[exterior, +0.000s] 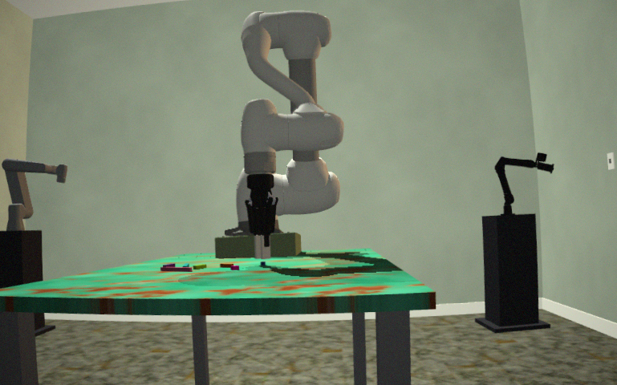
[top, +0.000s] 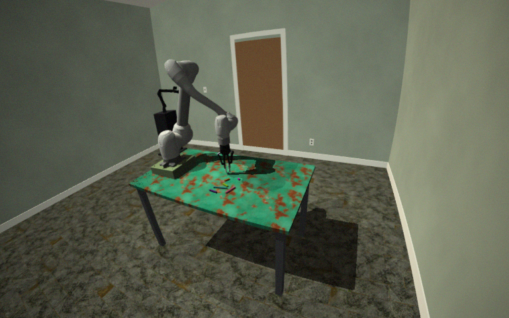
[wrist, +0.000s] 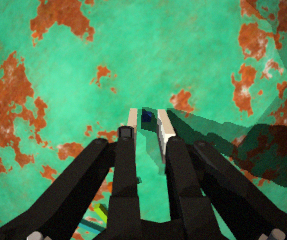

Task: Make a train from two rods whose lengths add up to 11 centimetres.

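My gripper is now 5 cm above the small blue rod. Also, from my hand: lime rod: 16 cm to the right, 6 cm ahead, 5 cm below; then orange rod: 9 cm to the right, 5 cm below, 4 cm ahead; then magenta rod: 12 cm ahead, 6 cm to the right, 5 cm below.
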